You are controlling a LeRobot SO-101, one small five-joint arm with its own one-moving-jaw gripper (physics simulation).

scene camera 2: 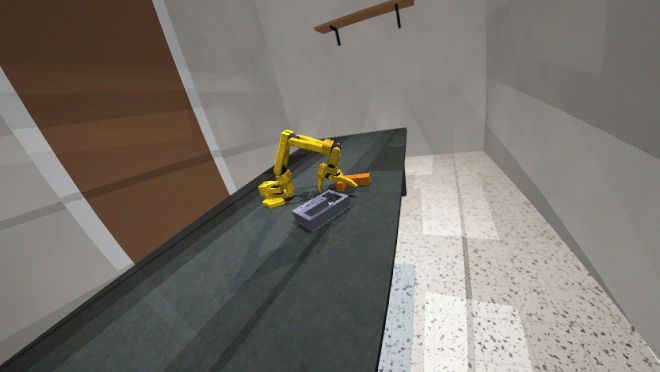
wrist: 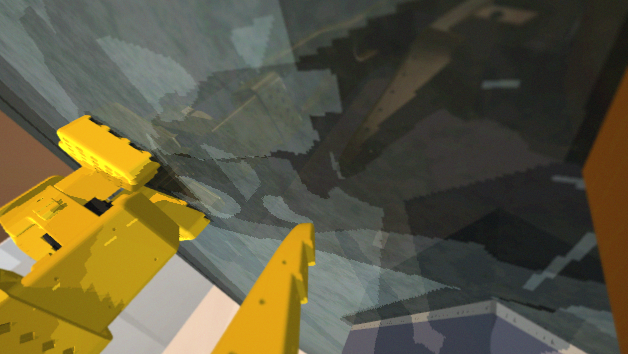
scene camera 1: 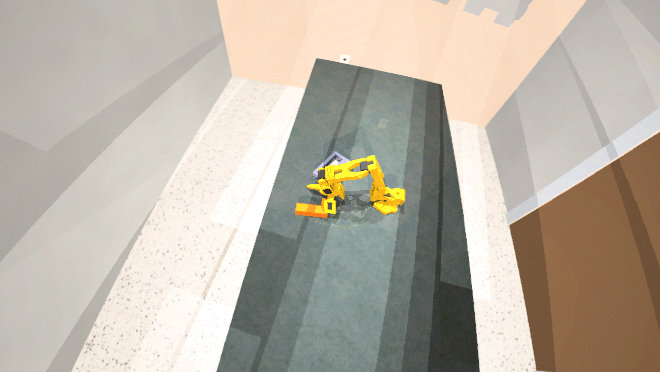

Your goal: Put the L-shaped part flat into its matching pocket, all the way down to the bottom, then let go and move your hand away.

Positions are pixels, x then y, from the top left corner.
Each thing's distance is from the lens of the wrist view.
orange L-shaped part (wrist: 598, 171): 0.05 m
grey pocket block (wrist: 490, 319): 0.10 m
The marked spots on the grey pocket block and the orange L-shaped part are 0.06 m apart.
